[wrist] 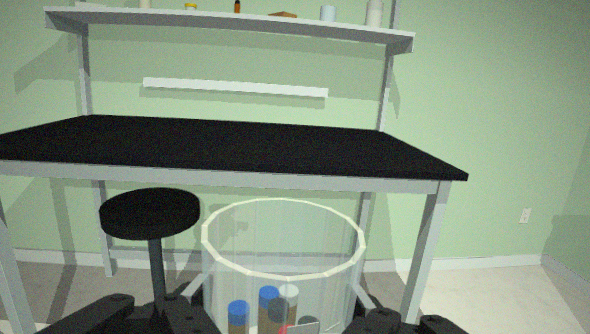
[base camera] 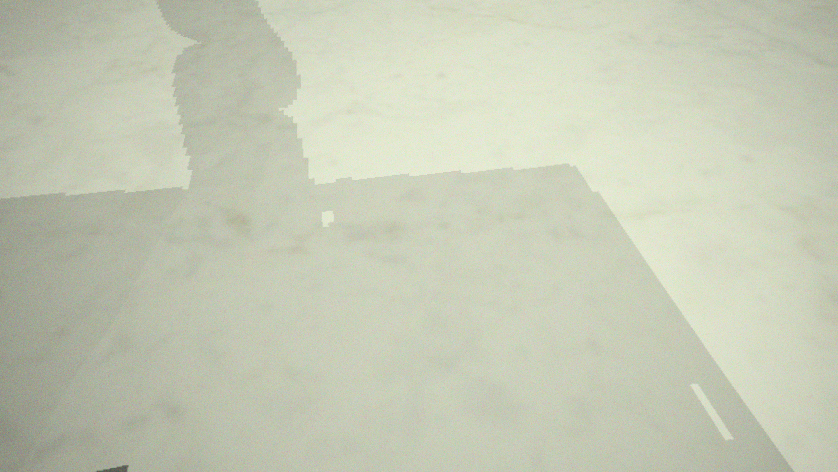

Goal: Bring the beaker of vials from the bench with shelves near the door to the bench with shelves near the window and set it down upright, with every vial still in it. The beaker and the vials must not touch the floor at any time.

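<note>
The clear beaker (wrist: 283,240) stands upright between the fingers of my gripper (wrist: 278,297), which is shut on it, low in the middle of the wrist view. Inside are several vials with blue, white and dark caps, and a bit of red near the bottom. The beaker's lower part is cut off by the view's edge. A bench (wrist: 225,145) with a black top and grey frame stands ahead, with a shelf (wrist: 225,21) above it. The frames do not show a door or window beside it. The beaker is in front of the bench, apart from its top.
A black round stool (wrist: 150,212) stands at the bench's front, left of the beaker. Bottles and jars stand on the shelf. A white bar (wrist: 235,87) is on the green wall. In the base camera view, the pale floor (base camera: 527,105) carries the robot's shadow.
</note>
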